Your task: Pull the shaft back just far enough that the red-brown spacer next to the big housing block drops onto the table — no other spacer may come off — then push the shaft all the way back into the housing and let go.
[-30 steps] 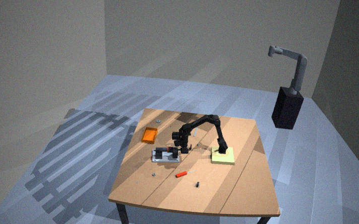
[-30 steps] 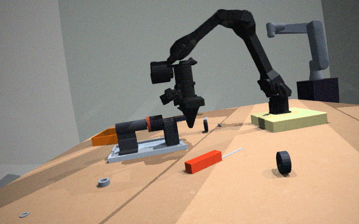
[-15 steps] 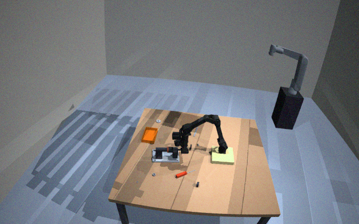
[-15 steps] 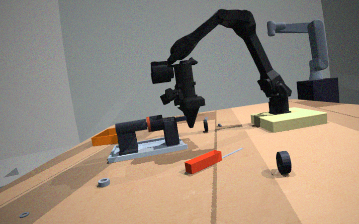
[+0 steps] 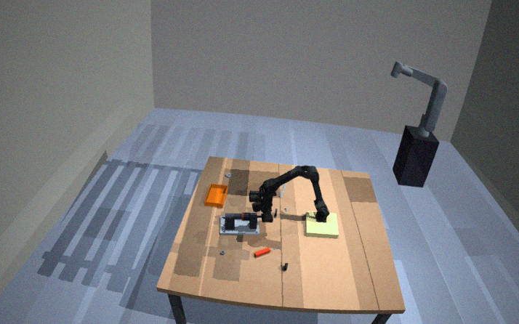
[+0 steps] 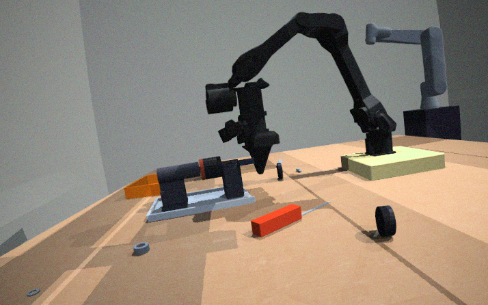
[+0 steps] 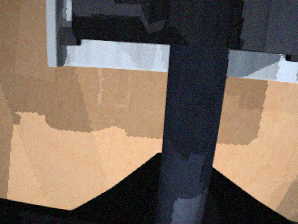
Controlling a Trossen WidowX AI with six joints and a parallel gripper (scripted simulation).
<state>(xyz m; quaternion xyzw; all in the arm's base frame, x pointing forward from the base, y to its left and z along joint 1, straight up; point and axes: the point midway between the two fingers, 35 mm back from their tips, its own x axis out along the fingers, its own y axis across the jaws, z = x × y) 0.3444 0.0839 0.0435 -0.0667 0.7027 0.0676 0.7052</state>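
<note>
My gripper tip is now 8 cm short of the shaft, 3 cm below it and 1 cm to the right of it. The rest, counted from my gripper tip: orange tray: 34 cm ahead, 21 cm to the right, 4 cm below; red-brown spacer: 13 cm ahead, 3 cm to the left, 3 cm above; dark spacer: 11 cm ahead, 3 cm above, 2 cm to the left.
</note>
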